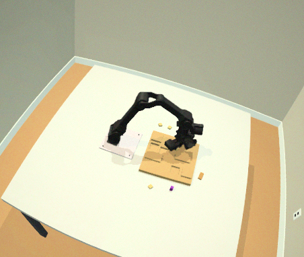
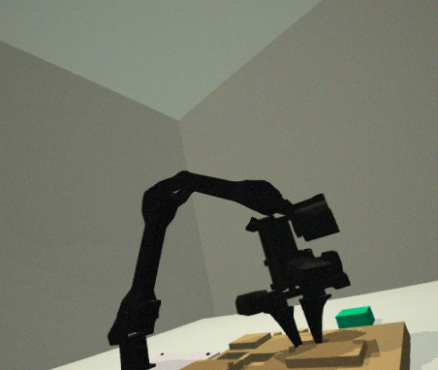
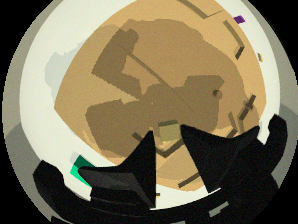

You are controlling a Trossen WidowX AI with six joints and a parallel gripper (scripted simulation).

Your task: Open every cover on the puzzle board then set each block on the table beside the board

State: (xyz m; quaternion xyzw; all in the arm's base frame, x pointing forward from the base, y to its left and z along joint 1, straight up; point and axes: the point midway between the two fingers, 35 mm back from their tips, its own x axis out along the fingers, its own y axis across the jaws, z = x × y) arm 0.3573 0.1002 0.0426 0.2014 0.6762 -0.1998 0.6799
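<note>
The purple block is 5 cm ahead of my gripper tip and 27 cm to the right of it. From my gripper tip the other things lie so: orange block: 19 cm ahead, 12 cm to the right, 1 cm below; then green block: 2 cm ahead, 18 cm to the left.
</note>
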